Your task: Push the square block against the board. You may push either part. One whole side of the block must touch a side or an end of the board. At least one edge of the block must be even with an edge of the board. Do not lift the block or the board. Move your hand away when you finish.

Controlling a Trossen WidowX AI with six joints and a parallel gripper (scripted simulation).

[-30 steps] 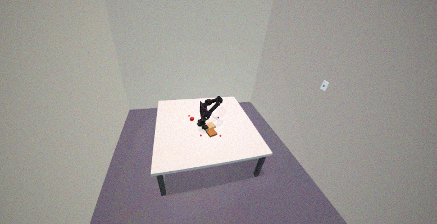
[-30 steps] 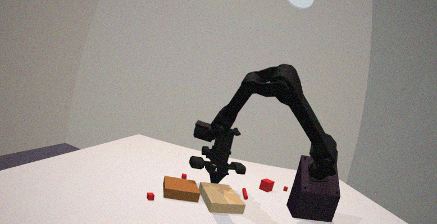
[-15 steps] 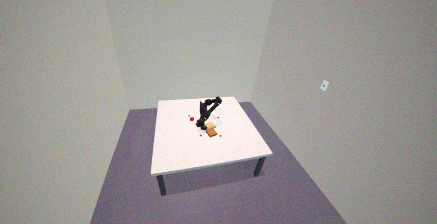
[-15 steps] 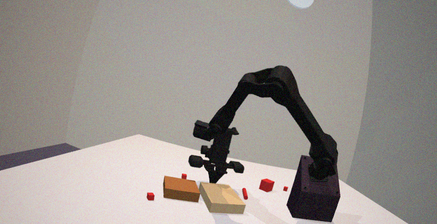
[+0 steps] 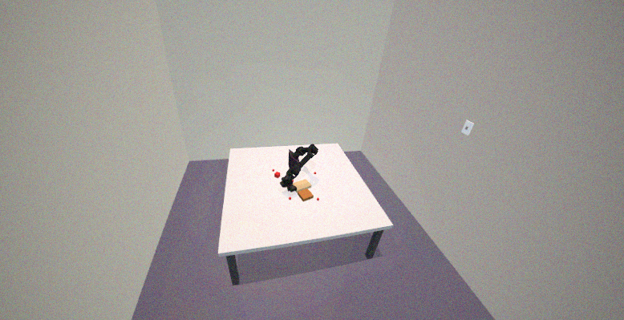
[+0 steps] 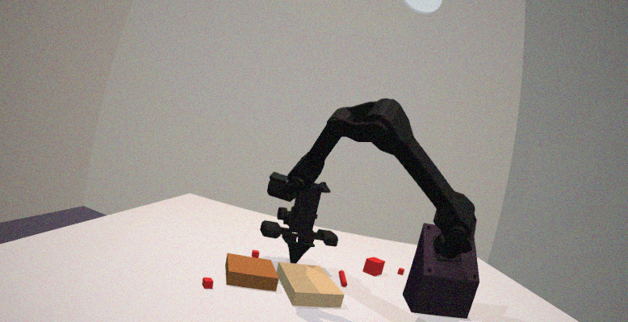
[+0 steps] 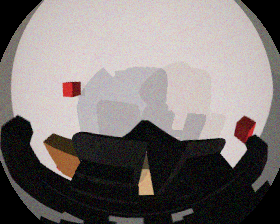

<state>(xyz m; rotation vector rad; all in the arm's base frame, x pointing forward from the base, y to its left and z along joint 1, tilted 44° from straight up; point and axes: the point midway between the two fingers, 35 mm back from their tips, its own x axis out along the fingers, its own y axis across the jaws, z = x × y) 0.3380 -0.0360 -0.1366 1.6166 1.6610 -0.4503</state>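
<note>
Right now the red rod is 130 mm behind my gripper tip and 30 mm to the left of it. Also, from my gripper tip: tan board 40 mm behind, 130 mm to the left, 10 mm above; orange square block 90 mm ahead, 130 mm to the left, 10 mm above.
</note>
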